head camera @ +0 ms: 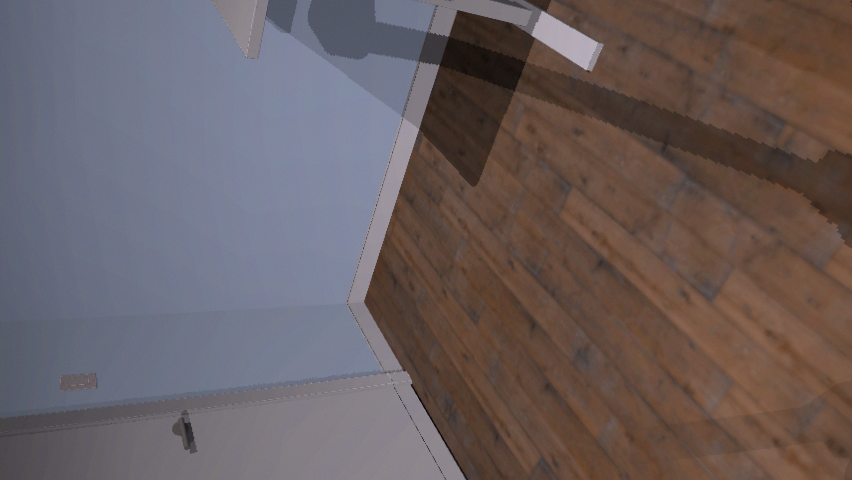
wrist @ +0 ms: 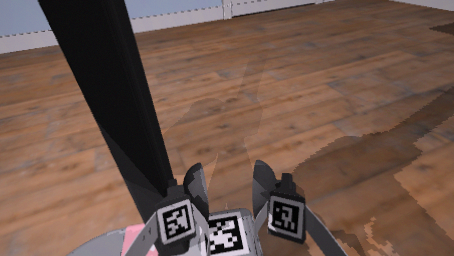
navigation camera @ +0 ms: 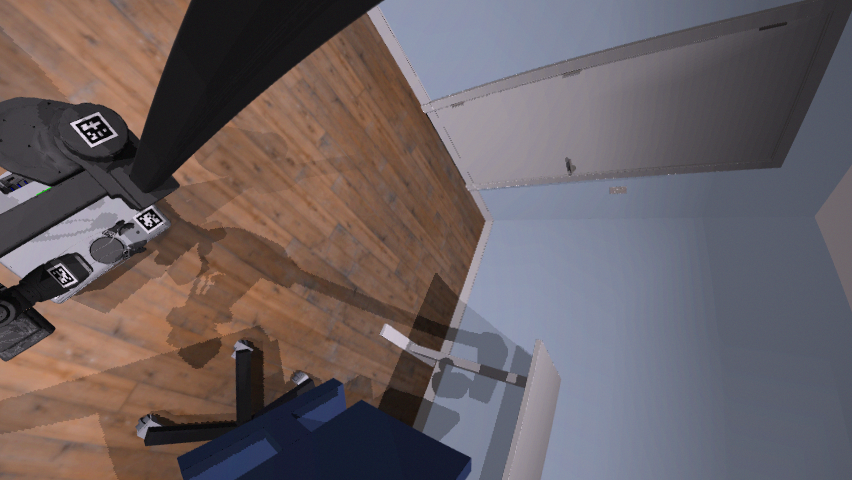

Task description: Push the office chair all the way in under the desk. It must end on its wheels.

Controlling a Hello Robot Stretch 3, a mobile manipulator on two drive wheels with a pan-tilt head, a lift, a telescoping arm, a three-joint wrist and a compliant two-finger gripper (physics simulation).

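Pixels of known places: gripper, fingertip midpoint: (wrist: 229,180) (navigation camera: 139,232); robot's base at its link origin: (navigation camera: 107,246).
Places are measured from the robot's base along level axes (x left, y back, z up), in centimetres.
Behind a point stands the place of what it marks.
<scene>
The office chair (navigation camera: 369,447) {x 2.8, y -65.6, z 75.7 cm} shows in part at the bottom of the navigation view, with a dark blue back and seat over a black star base. Its visible casters rest on the floor and it looks upright. The desk (navigation camera: 539,399) {x 54.9, y -139.7, z 95.1 cm} (head camera: 566,41) {x 61.4, y -131.3, z 2.6 cm} has a pale top and a white foot. The chair stands close in front of it, but the cut-off view hides how far it reaches under the top. The chair does not show in the head or wrist view. My gripper (wrist: 229,180) {x 8.0, y -0.7, z 32.9 cm} is open and empty above the wooden floor, close to my base and apart from the chair.
A closed white door (navigation camera: 596,119) {x 195.9, y -62.8, z 111.9 cm} (head camera: 268,441) {x 202.5, y -88.5, z 65.2 cm} stands in the wall beyond the floor, near the room corner. White baseboards (head camera: 387,184) {x 158.9, y -172.3, z 6.6 cm} run along the blue walls. My black mast (navigation camera: 220,77) {x 11.6, y 5.6, z 110.1 cm} (wrist: 105,90) {x 11.6, y 6.9, z 39.7 cm} crosses the navigation and wrist views.
</scene>
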